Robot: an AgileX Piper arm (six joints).
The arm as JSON. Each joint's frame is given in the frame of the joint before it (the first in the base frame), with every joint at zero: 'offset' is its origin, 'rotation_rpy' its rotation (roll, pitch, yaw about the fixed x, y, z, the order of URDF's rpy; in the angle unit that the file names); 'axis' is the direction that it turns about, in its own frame. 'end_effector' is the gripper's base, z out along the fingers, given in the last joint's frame.
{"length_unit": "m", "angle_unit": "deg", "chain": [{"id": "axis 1", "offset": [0.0, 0.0, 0.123], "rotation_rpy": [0.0, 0.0, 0.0], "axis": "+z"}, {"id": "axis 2", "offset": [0.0, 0.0, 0.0], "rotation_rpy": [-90.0, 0.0, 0.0], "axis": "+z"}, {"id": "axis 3", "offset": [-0.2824, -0.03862, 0.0], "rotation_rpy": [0.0, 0.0, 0.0], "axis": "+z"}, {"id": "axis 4", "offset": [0.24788, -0.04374, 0.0], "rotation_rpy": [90.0, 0.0, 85.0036], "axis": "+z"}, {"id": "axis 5", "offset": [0.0, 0.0, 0.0], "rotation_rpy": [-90.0, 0.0, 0.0], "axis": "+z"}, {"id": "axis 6", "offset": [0.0, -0.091, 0.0], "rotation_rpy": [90.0, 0.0, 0.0], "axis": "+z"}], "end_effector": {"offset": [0.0, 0.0, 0.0], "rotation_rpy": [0.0, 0.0, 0.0]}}
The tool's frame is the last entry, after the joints.
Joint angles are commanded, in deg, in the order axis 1, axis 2, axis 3, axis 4, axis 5, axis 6. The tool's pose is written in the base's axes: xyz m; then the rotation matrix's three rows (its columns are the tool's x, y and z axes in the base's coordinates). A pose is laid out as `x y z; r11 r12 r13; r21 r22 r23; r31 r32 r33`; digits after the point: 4 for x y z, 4 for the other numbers.
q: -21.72 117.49 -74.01 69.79 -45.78 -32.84
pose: 0.3845 -0.2190 0.1950; 0.1608 0.9017 0.4014; 0.3262 0.3353 -0.8838; -0.9315 0.2731 -0.2402
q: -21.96 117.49 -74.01 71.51 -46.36 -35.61
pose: 0.3817 -0.2212 0.1941; 0.1357 0.9163 0.3768; 0.3199 0.3194 -0.8920; -0.9377 0.2416 -0.2498
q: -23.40 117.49 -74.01 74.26 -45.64 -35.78
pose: 0.3747 -0.2304 0.1911; 0.1613 0.9266 0.3398; 0.3523 0.2675 -0.8968; -0.9219 0.2643 -0.2833
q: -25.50 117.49 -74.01 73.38 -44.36 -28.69
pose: 0.3680 -0.2431 0.1906; 0.2738 0.9037 0.3290; 0.3831 0.2113 -0.8992; -0.8822 0.3723 -0.2884
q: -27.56 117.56 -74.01 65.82 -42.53 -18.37
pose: 0.3666 -0.2546 0.1943; 0.3631 0.8514 0.3786; 0.3846 0.2331 -0.8932; -0.8487 0.4699 -0.2428
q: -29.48 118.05 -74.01 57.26 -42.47 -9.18
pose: 0.3650 -0.2657 0.1967; 0.4201 0.8047 0.4195; 0.3670 0.2721 -0.8895; -0.8300 0.5276 -0.1810
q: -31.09 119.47 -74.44 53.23 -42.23 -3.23
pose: 0.3633 -0.2763 0.1901; 0.4597 0.7775 0.4291; 0.3749 0.2681 -0.8874; -0.8050 0.5689 -0.1682
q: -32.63 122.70 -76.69 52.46 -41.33 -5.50
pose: 0.3653 -0.2905 0.1746; 0.4121 0.8100 0.4172; 0.3706 0.2693 -0.8889; -0.8324 0.5209 -0.1892
